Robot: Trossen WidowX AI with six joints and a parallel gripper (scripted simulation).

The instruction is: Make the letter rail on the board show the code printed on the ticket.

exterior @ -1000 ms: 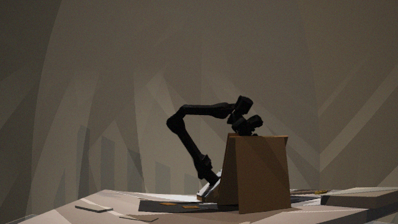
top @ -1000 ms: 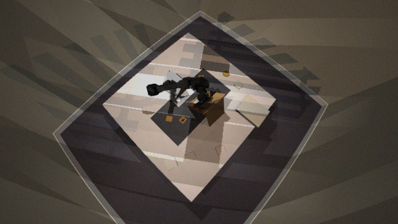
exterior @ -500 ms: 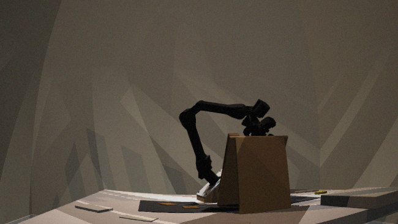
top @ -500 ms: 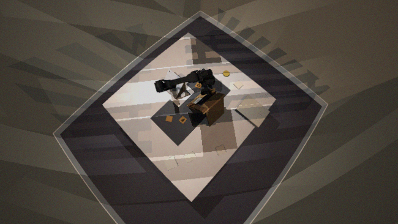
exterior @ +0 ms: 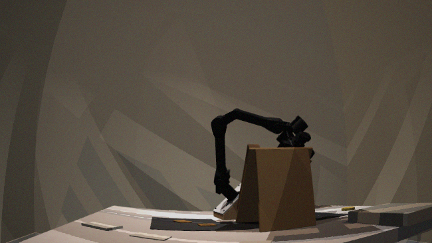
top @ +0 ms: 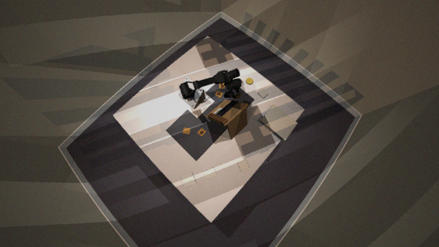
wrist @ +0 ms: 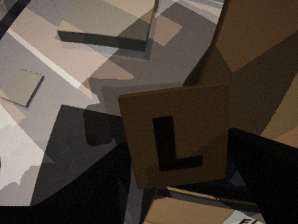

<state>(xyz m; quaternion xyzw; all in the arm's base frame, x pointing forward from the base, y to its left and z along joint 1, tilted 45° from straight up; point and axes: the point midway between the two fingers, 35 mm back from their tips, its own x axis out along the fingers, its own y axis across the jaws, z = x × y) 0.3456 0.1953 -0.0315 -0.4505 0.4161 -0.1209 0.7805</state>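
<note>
The white ticket lies 8 cm behind my gripper tip, 15 cm to the right of it and 15 cm below it. Also, from my gripper tip: yellow object 4 cm behind, 32 cm to the left, 22 cm below; letter tile right at my gripper tip; dark mat 16 cm behind, 18 cm to the right, 23 cm below.
</note>
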